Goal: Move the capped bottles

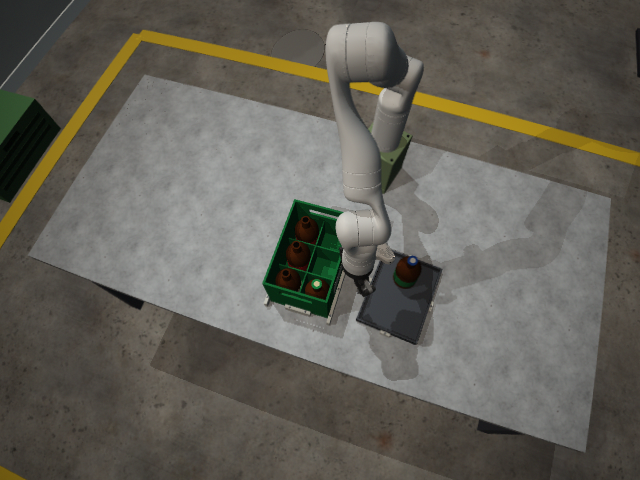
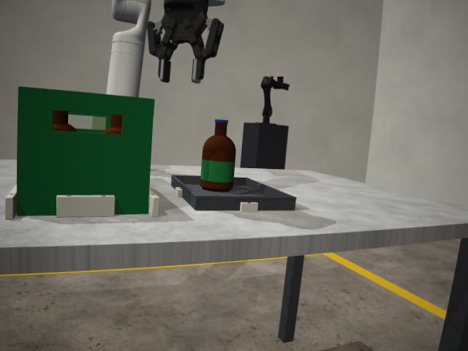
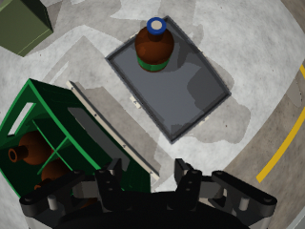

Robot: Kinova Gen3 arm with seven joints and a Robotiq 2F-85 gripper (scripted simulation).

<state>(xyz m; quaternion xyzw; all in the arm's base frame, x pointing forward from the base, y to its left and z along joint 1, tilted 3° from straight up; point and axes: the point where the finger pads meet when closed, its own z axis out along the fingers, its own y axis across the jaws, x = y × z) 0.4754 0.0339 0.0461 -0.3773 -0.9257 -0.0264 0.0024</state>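
The crate is 150 mm to the right of my hand, 140 mm below it and 70 mm behind it. Round my hand: tray (220 mm below, 130 mm to the left, 70 mm behind).
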